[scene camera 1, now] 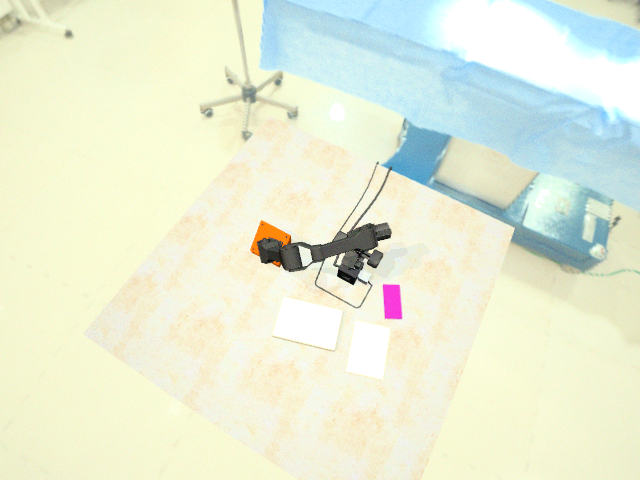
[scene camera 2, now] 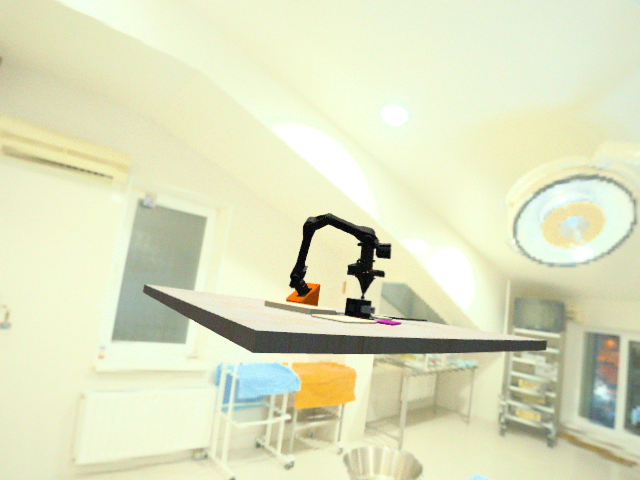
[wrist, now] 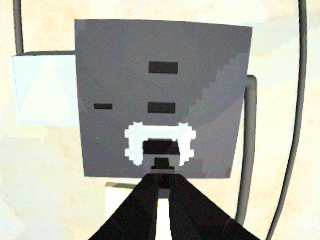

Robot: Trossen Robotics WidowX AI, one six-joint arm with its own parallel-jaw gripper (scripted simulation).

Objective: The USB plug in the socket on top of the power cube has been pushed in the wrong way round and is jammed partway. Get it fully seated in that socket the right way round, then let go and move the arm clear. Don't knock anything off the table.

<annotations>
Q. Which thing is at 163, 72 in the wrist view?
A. A power cube.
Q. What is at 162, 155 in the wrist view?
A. A USB plug.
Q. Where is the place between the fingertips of my gripper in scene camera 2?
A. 363, 293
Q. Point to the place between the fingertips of my gripper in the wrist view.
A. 162, 184
</annotations>
